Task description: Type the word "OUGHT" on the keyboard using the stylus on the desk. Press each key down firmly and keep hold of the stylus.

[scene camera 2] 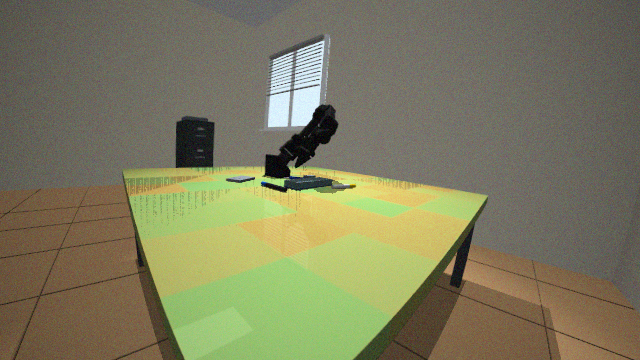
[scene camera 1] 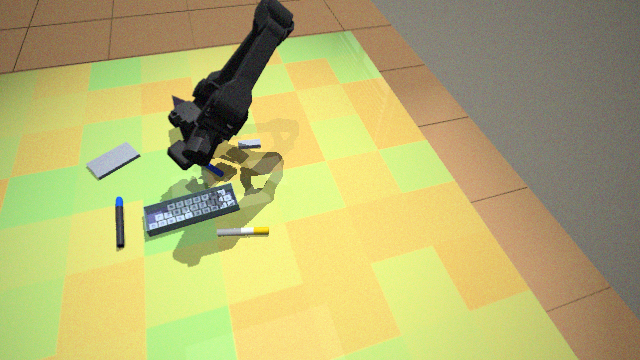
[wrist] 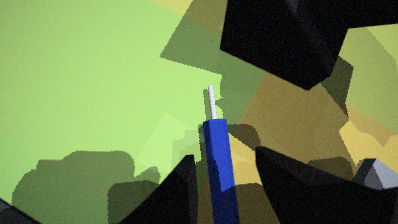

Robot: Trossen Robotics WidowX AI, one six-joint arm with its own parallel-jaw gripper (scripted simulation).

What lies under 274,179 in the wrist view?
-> The gripper.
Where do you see a grey pad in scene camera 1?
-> At 105,164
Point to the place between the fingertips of the gripper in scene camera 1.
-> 200,150
